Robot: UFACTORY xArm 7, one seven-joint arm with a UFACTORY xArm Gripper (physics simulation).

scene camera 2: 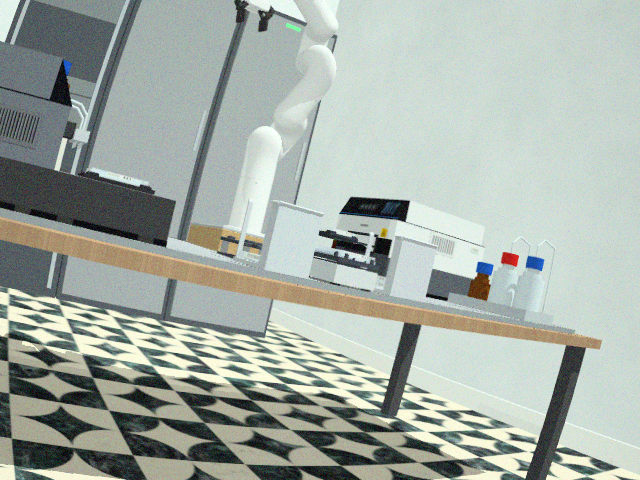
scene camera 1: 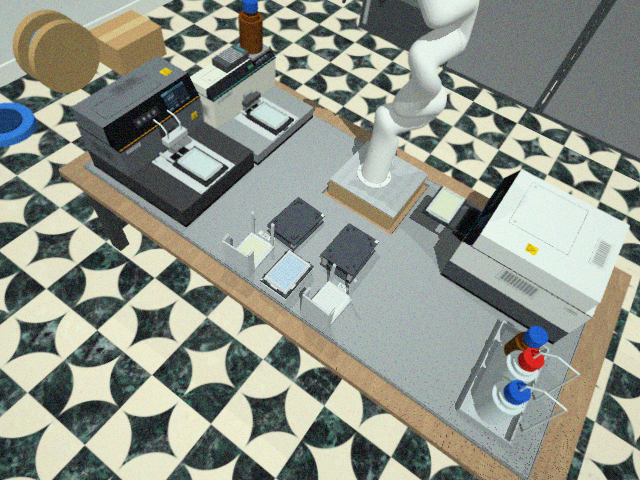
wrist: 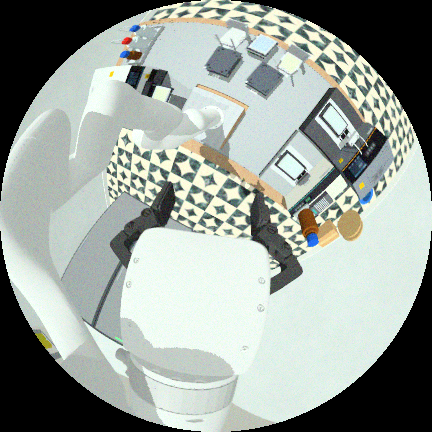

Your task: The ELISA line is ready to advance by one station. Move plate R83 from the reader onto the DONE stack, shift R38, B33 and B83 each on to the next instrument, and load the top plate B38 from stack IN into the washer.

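Places are measured from the arm's base along level axes (x back, y right, z up), in metres.
Pixels of known places: gripper, fingertip midpoint: (scene camera 2: 251, 26) (scene camera 1: 362, 3) (wrist: 212, 194); arm's base at its link origin: (scene camera 1: 373, 175) (wrist: 211, 116).
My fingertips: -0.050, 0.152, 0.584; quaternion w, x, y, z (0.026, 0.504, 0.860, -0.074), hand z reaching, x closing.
Observation:
Ahead of a thing's pixels: the offset from my fingertips to its middle, as dx, dy, dz. "pt": to the spot under its first point.
My gripper (scene camera 2: 251, 25) (wrist: 212, 194) is open and empty, high above the bench; it does not show in scene camera 1. A pale plate @(-0.389, +0.277, -0.542) (scene camera 1: 201, 162) (wrist: 334, 118) sits on the dark instrument with tubes, and another @(-0.018, +0.316, -0.572) (scene camera 1: 268, 117) (wrist: 291, 165) on the light grey instrument. A yellowish plate @(+0.070, -0.431, -0.515) (scene camera 1: 444, 204) (wrist: 161, 95) lies on the tray of the white instrument. At the front edge, a yellowish plate @(-0.477, -0.058, -0.631) (scene camera 1: 255, 249) (wrist: 290, 63) and a white plate @(-0.442, -0.361, -0.618) (scene camera 1: 331, 299) (wrist: 233, 38) stand in two guide racks, with a bluish plate @(-0.463, -0.210, -0.584) (scene camera 1: 287, 271) (wrist: 262, 45) between them. Plate labels are not readable.
Two dark square units @(pt -0.293, -0.089, -0.605) (scene camera 1: 296, 221) @(pt -0.245, -0.279, -0.586) (wrist: 223, 61) stand between the racks and the arm's base block (scene camera 1: 361, 198). Bottles with a red cap @(pt -0.258, -0.882, -0.461) (scene camera 1: 530, 359) and blue caps stand in a tray at the right. An amber bottle @(pt +0.040, +0.471, -0.325) (scene camera 1: 251, 31) (wrist: 308, 222) stands on the light instrument.

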